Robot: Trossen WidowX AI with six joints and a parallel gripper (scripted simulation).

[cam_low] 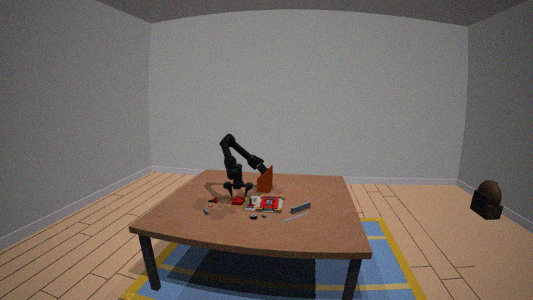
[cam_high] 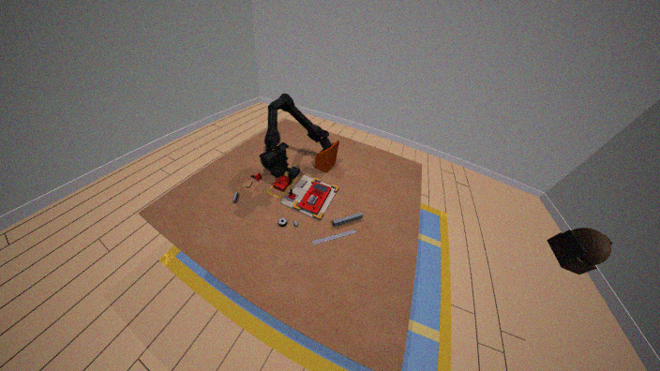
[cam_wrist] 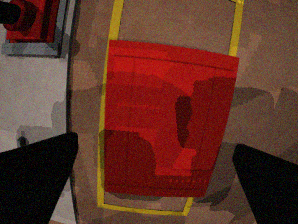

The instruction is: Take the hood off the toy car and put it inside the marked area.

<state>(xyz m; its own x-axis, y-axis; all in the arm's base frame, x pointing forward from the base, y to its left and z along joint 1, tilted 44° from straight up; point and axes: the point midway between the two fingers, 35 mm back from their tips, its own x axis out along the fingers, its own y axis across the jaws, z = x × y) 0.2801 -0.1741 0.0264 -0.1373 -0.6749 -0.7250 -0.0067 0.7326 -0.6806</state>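
The red hood lies 2 cm below my gripper tip. From my gripper tip the other things lie so: small wheel (23 cm ahead, 13 cm to the left, 3 cm below).
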